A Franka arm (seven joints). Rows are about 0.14 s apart.
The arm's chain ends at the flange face. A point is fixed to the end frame.
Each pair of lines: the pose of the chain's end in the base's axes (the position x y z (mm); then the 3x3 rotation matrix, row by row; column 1 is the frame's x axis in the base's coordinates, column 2 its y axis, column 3 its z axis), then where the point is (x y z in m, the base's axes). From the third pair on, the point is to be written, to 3 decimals.
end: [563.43, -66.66, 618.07], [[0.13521, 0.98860, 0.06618], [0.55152, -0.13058, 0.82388], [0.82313, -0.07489, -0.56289]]
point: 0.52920 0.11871 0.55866
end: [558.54, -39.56, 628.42], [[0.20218, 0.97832, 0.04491], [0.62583, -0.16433, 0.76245], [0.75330, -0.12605, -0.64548]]
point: 0.52421 0.13994 0.55316
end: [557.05, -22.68, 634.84], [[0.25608, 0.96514, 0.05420], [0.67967, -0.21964, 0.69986], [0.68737, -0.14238, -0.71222]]
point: 0.528 0.151 0.545
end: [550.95, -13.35, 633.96], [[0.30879, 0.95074, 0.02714], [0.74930, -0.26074, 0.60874], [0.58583, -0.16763, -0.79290]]
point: 0.520 0.149 0.526
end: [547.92, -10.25, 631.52], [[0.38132, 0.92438, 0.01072], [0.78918, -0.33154, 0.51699], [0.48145, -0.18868, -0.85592]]
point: 0.519 0.141 0.508
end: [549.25, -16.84, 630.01], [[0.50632, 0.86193, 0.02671], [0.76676, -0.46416, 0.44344], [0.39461, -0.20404, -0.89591]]
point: 0.533 0.127 0.495
